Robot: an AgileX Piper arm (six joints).
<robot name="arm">
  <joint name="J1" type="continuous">
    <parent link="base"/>
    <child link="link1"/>
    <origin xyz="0 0 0.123" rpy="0 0 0"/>
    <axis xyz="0 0 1"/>
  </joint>
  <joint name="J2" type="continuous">
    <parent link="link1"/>
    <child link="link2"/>
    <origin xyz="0 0 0" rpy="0 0 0"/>
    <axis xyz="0 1 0"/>
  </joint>
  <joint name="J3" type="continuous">
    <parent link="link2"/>
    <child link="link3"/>
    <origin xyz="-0.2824 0 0.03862" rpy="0 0 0"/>
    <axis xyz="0 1 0"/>
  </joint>
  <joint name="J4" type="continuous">
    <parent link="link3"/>
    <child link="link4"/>
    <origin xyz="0.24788 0 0.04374" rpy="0 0 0"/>
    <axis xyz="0.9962 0 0.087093"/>
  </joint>
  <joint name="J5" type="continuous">
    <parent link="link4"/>
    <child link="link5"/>
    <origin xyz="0 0 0" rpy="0 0 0"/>
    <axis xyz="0 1 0"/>
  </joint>
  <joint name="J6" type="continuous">
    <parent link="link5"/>
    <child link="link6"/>
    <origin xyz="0.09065 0 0.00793" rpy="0 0 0"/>
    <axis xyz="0.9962 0 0.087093"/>
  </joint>
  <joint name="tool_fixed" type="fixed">
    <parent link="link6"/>
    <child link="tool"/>
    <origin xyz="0 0 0" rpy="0 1.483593 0"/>
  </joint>
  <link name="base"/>
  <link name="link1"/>
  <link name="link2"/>
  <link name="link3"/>
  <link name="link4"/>
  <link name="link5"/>
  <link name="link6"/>
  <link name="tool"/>
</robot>
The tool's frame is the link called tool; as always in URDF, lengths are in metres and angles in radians. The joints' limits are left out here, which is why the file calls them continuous.
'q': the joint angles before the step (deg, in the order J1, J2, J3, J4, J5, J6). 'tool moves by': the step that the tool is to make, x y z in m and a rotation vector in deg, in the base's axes. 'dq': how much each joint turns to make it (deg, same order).
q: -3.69 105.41 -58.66 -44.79 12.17 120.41
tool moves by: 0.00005 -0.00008 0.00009 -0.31 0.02 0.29
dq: 0.00 0.00 0.00 -0.39 0.00 -0.04
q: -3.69 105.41 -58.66 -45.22 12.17 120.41
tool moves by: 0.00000 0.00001 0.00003 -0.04 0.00 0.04
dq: 0.00 0.00 0.00 -0.05 0.00 0.00
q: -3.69 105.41 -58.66 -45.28 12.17 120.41
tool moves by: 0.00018 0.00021 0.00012 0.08 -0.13 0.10
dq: 0.00 0.00 0.00 0.03 -0.18 -0.03
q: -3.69 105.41 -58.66 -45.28 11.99 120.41
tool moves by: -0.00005 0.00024 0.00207 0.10 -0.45 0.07
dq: 0.00 -0.31 0.01 0.03 -0.20 0.03
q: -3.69 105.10 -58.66 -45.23 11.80 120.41
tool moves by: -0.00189 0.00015 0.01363 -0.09 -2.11 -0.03
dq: 0.00 -2.11 0.00 0.06 -0.01 -0.01
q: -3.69 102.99 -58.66 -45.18 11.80 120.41
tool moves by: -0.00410 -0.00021 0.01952 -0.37 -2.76 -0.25
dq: 0.00 -3.09 0.00 -0.02 0.44 0.02
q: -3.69 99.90 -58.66 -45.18 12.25 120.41
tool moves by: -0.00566 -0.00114 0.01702 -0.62 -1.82 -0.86
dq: 0.00 -2.85 0.00 0.07 1.40 0.01
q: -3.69 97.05 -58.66 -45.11 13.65 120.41
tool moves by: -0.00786 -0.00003 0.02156 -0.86 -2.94 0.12
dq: 0.00 -3.69 0.19 0.12 0.54 -0.77
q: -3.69 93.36 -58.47 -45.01 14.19 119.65
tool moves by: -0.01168 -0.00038 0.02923 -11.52 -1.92 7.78
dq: 0.00 -4.94 0.26 -3.59 0.18 -10.41
